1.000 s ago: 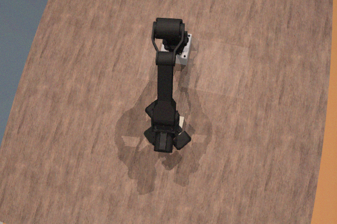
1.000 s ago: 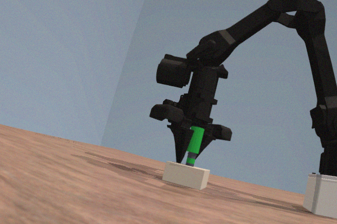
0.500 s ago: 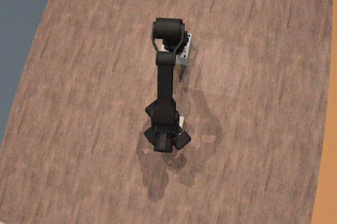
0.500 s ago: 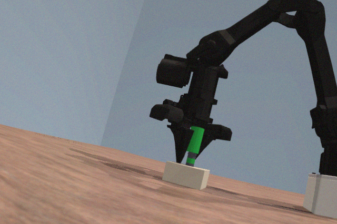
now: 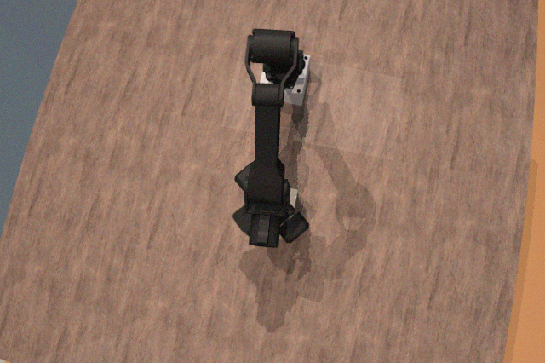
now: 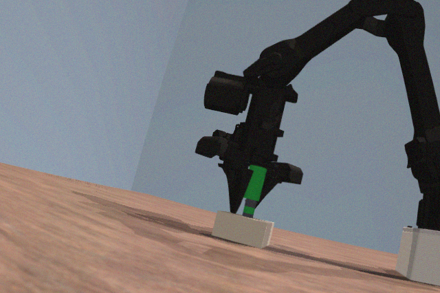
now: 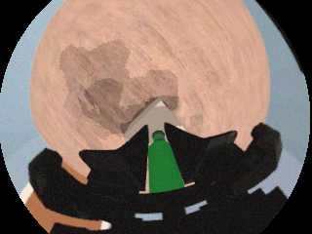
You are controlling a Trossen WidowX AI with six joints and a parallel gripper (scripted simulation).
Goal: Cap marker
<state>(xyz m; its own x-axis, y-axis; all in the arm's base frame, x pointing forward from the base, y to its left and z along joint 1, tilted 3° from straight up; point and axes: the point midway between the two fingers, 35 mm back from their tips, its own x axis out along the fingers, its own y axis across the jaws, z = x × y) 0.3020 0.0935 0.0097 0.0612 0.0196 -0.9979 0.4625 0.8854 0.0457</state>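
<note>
Now: gripper tip 5 cm below the green cap, 2 cm past it and 1 cm to the right of it. From my gripper tip the other things lie so: cream holder block (2 cm below, 2 cm behind, 1 cm to the left).
</note>
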